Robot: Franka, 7 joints.
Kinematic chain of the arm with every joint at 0, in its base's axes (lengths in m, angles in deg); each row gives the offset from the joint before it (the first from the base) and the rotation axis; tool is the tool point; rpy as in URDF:
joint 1: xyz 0 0 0.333 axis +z
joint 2: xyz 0 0 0 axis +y
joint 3: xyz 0 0 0.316 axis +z
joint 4: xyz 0.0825 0 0 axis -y
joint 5: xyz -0.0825 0 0.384 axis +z
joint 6: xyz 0 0 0 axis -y
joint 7: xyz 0.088 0 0 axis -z
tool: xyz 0 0 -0.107 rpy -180 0 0
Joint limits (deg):
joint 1: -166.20..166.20
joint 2: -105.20..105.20
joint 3: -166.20..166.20
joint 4: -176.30..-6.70
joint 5: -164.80..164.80
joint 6: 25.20..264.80
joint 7: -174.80..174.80
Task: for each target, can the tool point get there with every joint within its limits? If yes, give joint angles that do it. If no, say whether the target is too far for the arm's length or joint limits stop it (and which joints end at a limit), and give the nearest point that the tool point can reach.
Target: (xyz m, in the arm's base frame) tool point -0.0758 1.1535 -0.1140
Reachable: no: too far | nearest point -0.0525 0.7984 0.0236 | short by 0.382 m
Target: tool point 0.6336 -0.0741 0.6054
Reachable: yes | joints 27.80 51.35 -93.31 -54.82 80.71 46.56 95.76
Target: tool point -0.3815 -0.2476 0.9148
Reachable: yes | joints -107.16 22.08 -96.23 -37.56 -99.11 223.79 -108.01
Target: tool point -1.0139 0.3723 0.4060
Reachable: no: too far | nearest point -0.8035 0.2950 0.3909 | short by 0.225 m
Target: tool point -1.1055 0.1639 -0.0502
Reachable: no: too far | nearest point -0.8027 0.1190 0.0547 | short by 0.324 m
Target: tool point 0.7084 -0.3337 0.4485
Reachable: yes | joints -54.47 84.01 113.42 -46.93 -88.29 86.52 -89.34
